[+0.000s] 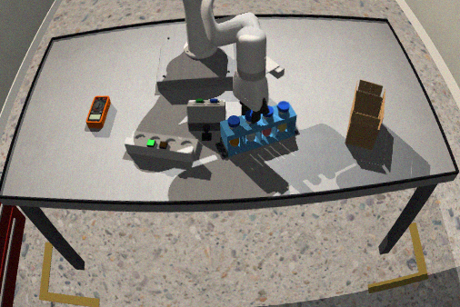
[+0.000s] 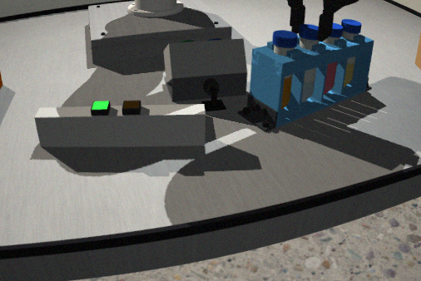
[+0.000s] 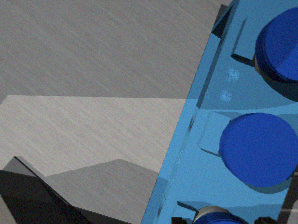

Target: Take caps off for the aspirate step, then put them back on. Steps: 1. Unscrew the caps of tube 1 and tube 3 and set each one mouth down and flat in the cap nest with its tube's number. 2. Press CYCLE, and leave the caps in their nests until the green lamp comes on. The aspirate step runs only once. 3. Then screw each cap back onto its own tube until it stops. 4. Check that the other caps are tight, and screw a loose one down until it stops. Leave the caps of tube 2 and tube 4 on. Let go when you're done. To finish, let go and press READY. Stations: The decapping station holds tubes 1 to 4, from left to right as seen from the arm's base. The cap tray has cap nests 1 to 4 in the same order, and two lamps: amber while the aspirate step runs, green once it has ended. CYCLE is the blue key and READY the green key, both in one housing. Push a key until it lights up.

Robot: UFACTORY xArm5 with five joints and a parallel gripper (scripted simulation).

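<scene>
Right now the blue cap is 50 mm to the left of my hand, 20 mm below it and 20 mm behind it. From my hand the other things lie so: blue key: 120 mm behind, 110 mm to the right, 60 mm below; then green key: 150 mm to the right, 120 mm behind, 60 mm below; then grey key housing: 130 mm to the right, 100 mm behind, 80 mm below.
</scene>
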